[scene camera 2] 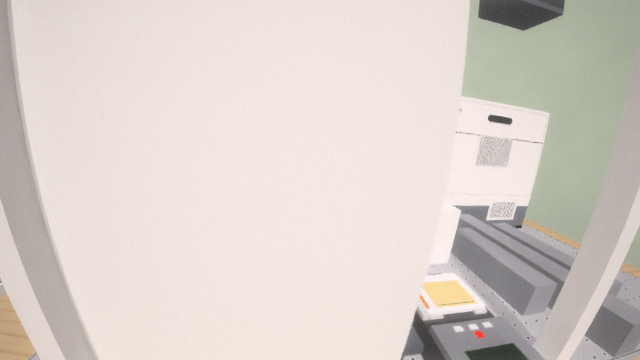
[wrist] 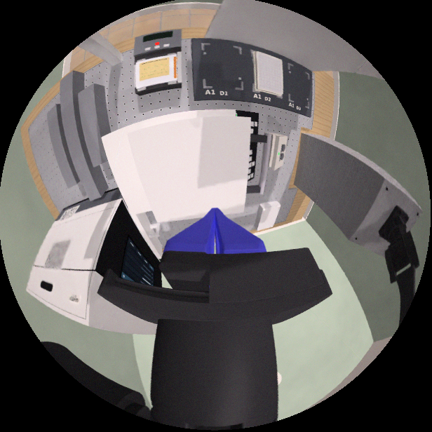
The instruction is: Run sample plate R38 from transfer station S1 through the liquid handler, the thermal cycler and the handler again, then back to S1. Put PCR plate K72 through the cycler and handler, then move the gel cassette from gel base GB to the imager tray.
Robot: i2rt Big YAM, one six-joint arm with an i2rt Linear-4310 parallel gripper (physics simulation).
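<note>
My gripper [wrist: 214,213] is shut and empty, its blue fingertips together above a white box-shaped instrument [wrist: 162,170], likely the thermal cycler, with its lid down. A grey handle bar [wrist: 265,162] runs along its right side. A pale plate [wrist: 268,73] sits on spot D2 of the dark deck [wrist: 219,67]; I cannot read which plate it is. The gel cassette with yellow gel [scene camera 2: 450,293] [wrist: 154,69] lies on the gel base [scene camera 2: 505,335] [wrist: 140,46], which shows a red light. A white panel hides most of scene camera 2, including the gripper. No plate shows on S1.
A white machine [scene camera 2: 495,180] [wrist: 65,235] with a dark opening and a screen [wrist: 137,262] stands at the left in the wrist view. Long grey blocks [scene camera 2: 505,272] [wrist: 80,135] lie near it. A small beige control box [wrist: 276,151] and a grey cabinet [wrist: 340,180] stand at the right.
</note>
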